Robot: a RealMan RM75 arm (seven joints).
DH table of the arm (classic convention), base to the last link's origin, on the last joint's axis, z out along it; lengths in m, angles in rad. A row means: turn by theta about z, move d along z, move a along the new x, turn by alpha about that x. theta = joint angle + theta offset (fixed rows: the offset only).
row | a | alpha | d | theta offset
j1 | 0 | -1.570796 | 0.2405 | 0
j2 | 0 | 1.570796 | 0 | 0
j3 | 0 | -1.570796 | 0.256 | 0
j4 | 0 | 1.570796 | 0 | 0
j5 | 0 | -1.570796 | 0.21 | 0
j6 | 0 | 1.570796 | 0 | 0
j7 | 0 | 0 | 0.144 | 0
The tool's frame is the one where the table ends.
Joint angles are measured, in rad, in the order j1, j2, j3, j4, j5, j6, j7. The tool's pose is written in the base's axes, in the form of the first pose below.
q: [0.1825, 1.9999, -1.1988, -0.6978, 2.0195, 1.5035, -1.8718]
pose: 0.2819 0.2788 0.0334 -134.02 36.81 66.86
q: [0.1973, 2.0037, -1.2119, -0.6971, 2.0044, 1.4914, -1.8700]
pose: 0.2780 0.2821 0.0275 -135.65 36.70 66.07
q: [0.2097, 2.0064, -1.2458, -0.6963, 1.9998, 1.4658, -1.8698]
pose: 0.2742 0.2850 0.0189 -137.47 37.02 64.79
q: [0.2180, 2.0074, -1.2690, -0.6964, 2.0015, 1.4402, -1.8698]
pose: 0.2723 0.2880 0.0138 -138.19 37.33 63.66
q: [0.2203, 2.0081, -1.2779, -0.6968, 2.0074, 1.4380, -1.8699]
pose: 0.2706 0.2885 0.0125 -138.43 37.25 63.91
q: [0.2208, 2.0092, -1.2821, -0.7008, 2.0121, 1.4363, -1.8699]
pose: 0.2691 0.2891 0.0122 -138.42 37.00 64.16
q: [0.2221, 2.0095, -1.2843, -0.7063, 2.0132, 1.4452, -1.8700]
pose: 0.2665 0.2889 0.0126 -138.90 36.24 64.75
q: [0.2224, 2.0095, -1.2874, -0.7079, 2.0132, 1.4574, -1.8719]
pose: 0.2647 0.2876 0.0123 -139.54 35.63 65.33
